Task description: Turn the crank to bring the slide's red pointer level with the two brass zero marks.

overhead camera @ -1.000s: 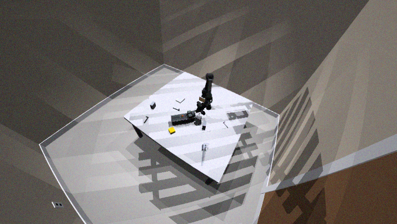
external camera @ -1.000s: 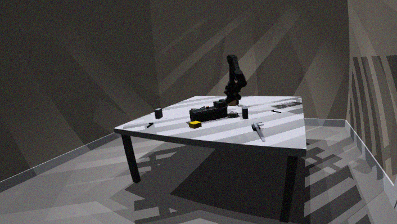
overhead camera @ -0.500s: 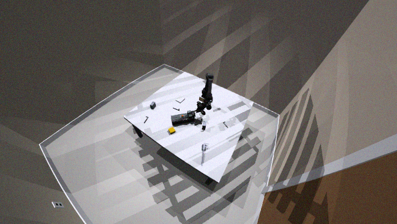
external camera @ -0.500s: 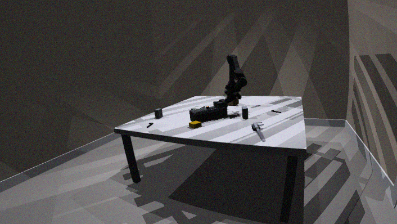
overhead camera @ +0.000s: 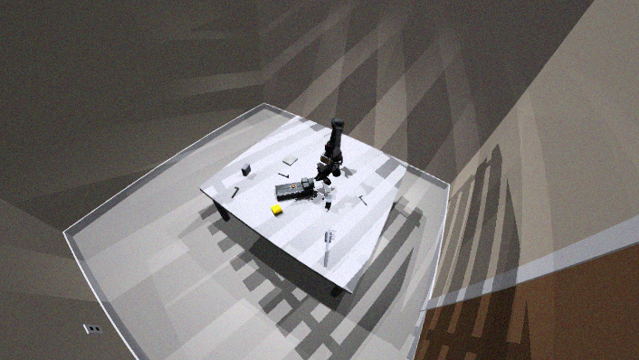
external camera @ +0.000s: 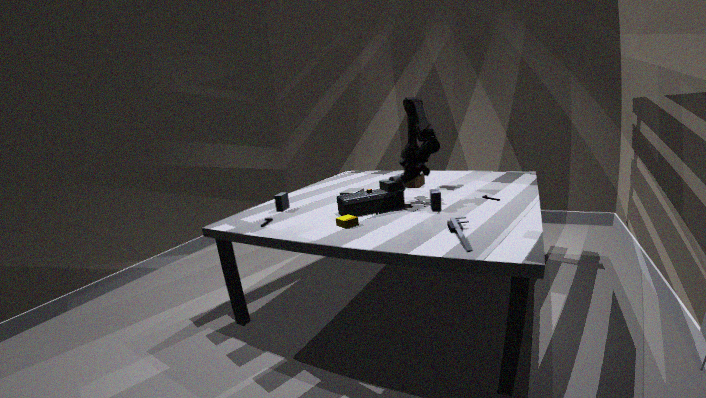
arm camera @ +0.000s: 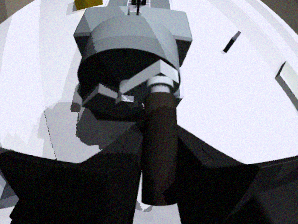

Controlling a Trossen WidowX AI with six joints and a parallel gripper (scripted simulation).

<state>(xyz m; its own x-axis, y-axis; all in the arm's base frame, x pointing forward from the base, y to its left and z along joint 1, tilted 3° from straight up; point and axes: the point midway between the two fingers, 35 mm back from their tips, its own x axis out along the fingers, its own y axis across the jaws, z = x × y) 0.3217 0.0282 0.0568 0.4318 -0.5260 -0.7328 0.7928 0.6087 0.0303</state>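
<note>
Now: the red pointer 11 cm to the right of my gripper tip, 11 cm ahead of it and 1 cm below it. The rest, counted from my gripper tip: yellow block: 30 cm ahead, 16 cm to the right, 8 cm below; dark crank handle: 2 cm above, 1 cm to the left, 1 cm behind.
</note>
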